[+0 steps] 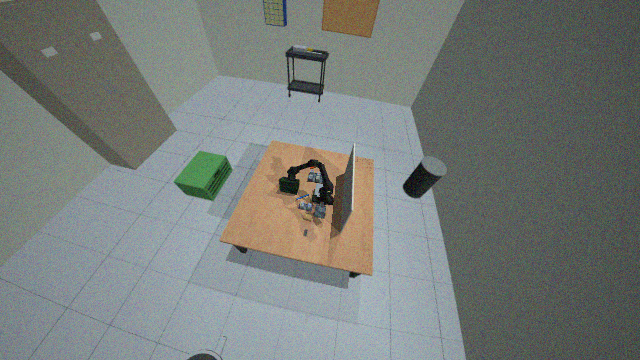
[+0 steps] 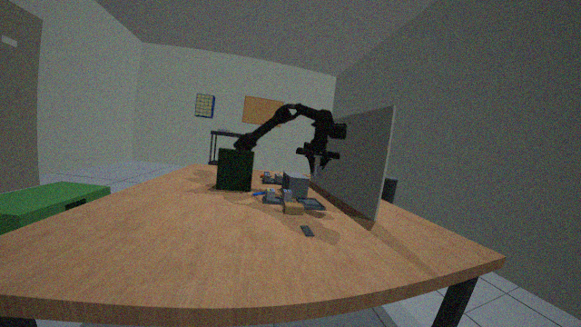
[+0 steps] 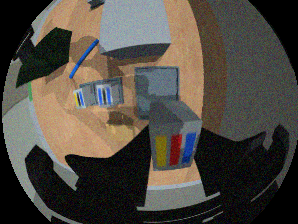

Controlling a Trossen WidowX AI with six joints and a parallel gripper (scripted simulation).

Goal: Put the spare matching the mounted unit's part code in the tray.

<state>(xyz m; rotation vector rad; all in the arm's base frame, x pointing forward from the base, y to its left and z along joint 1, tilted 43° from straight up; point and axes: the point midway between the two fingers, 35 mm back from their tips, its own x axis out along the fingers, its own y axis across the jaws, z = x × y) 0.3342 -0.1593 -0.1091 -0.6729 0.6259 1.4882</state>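
My gripper tip is now 140 mm above the dark flat tray. The rest, counted from my gripper tip: blue stick 200 mm behind, 140 mm below, 120 mm to the left; grey panel 200 mm ahead, 180 mm to the left, 80 mm above; grey mounted unit 180 mm to the left, 90 mm below, 40 mm behind.
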